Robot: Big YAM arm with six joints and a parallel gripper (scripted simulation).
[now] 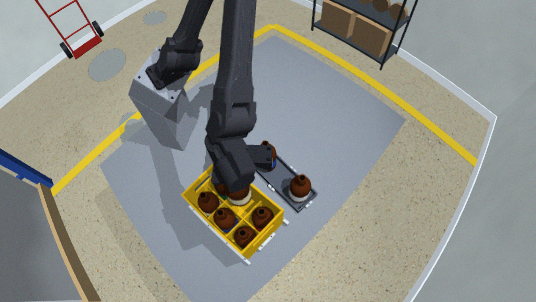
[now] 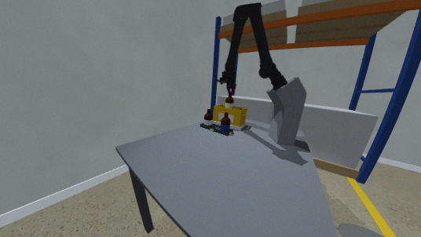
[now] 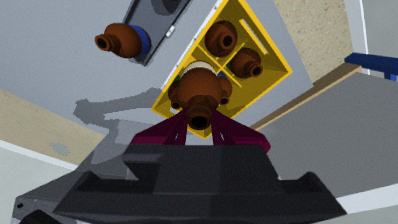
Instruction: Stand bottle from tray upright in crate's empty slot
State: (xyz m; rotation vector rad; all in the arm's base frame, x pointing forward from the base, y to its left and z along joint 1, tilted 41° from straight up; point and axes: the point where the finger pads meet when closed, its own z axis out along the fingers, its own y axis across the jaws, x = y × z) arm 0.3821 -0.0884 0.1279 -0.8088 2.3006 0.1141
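The glass bottle is 6 cm below my hand. From my hand the other things lie so: yellow crate: 1 cm ahead, 4 cm to the right, 21 cm below; then dark tray: 18 cm to the left, 28 cm below.
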